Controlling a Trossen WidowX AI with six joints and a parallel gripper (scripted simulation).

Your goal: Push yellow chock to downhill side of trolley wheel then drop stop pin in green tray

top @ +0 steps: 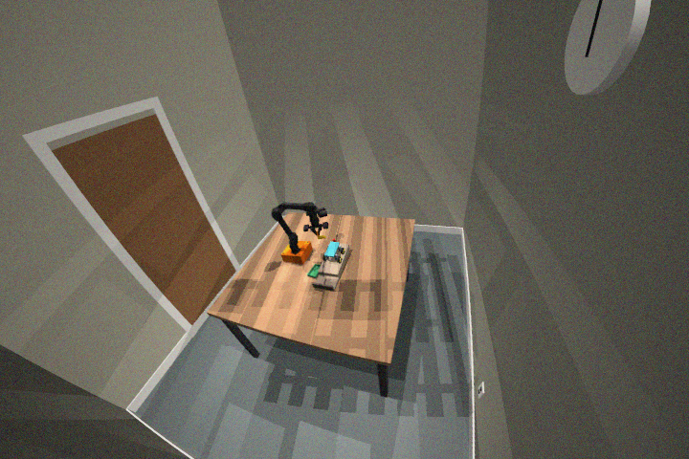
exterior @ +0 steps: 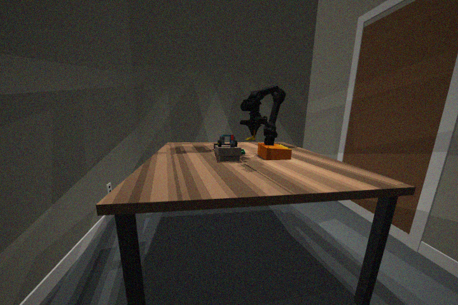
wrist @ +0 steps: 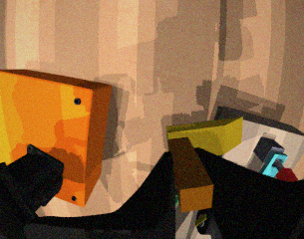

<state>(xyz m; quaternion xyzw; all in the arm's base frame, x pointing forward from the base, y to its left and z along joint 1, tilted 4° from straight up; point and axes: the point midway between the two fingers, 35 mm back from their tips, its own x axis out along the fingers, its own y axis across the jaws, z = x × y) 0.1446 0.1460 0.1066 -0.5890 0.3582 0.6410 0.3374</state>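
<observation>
My gripper tip is 20 mm short of the yellow chock, 10 mm to the right of it and 10 mm above it. Also, from my gripper tip: red-headed stop pin: 140 mm ahead, 40 mm below, 10 mm to the left; then trolley: 180 mm ahead, 80 mm to the right, 50 mm below; then ramp: 180 mm ahead, 120 mm below, 90 mm to the right.
</observation>
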